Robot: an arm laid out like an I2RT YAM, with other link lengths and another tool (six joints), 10 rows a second.
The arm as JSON. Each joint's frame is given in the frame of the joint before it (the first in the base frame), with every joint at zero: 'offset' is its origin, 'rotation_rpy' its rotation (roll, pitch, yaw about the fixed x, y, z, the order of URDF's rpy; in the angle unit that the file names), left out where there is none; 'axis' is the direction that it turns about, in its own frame. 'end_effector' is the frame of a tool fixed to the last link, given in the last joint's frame.
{
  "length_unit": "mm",
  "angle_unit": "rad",
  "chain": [
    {
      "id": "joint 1",
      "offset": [
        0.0,
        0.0,
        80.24
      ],
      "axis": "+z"
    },
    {
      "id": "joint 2",
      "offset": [
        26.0,
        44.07,
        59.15
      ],
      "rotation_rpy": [
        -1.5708,
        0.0,
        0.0
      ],
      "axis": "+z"
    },
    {
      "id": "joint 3",
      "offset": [
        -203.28,
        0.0,
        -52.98
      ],
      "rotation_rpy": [
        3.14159,
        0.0,
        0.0
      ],
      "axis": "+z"
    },
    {
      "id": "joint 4",
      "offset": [
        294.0,
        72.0,
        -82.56
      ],
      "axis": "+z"
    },
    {
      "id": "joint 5",
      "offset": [
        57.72,
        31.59,
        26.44
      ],
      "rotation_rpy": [
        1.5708,
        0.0,
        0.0
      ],
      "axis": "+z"
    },
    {
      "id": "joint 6",
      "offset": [
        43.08,
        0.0,
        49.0
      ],
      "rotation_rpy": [
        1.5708,
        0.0,
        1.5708
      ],
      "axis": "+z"
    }
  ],
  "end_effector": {
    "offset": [
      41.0,
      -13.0,
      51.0
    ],
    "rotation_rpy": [
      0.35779,
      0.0,
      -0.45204
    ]
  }
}
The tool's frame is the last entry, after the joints.
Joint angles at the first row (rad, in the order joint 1, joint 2, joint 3, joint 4, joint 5, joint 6):
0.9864 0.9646 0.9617 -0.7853 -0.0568 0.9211
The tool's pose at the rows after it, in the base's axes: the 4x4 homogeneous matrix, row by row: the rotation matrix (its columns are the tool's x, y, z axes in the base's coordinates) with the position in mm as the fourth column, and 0 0 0 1 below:
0.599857, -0.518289, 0.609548, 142.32; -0.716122, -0.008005, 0.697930, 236.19; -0.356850, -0.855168, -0.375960, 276.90; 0, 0, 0, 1
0.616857, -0.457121, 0.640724, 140.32; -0.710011, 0.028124, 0.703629, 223.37; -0.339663, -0.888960, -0.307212, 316.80; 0, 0, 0, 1
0.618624, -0.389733, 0.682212, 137.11; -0.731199, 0.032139, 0.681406, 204.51; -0.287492, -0.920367, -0.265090, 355.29; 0, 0, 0, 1
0.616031, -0.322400, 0.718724, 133.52; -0.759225, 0.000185, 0.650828, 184.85; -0.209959, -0.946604, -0.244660, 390.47; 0, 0, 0, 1
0.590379, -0.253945, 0.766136, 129.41; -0.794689, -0.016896, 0.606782, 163.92; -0.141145, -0.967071, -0.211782, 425.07; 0, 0, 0, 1
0.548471, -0.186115, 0.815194, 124.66; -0.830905, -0.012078, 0.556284, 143.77; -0.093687, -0.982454, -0.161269, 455.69; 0, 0, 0, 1
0.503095, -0.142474, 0.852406, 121.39; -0.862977, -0.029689, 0.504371, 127.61; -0.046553, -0.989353, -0.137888, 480.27; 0, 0, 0, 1
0.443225, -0.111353, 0.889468, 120.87; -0.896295, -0.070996, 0.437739, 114.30; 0.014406, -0.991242, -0.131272, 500.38; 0, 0, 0, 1
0.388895, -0.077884, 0.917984, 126.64; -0.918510, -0.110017, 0.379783, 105.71; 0.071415, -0.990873, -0.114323, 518.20; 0, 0, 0, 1
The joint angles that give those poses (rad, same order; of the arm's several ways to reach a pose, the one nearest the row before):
0.9705 0.9212 1.0428 -0.8323 -0.0464 0.9020
0.9603 0.8938 1.1450 -0.8937 -0.0229 0.8730
0.9519 0.8915 1.2706 -0.9867 0.0325 0.8323
0.9461 0.9177 1.4135 -1.0943 0.0981 0.7751
0.9404 0.9534 1.5647 -1.1885 0.1772 0.7344
0.9357 0.9856 1.7016 -1.2537 0.2585 0.7113
0.9297 1.0430 1.8459 -1.3297 0.3295 0.6910
0.9222 1.1206 1.9942 -1.4122 0.4118 0.6705
0.8854 1.2018 2.1314 -1.4609 0.4598 0.6269

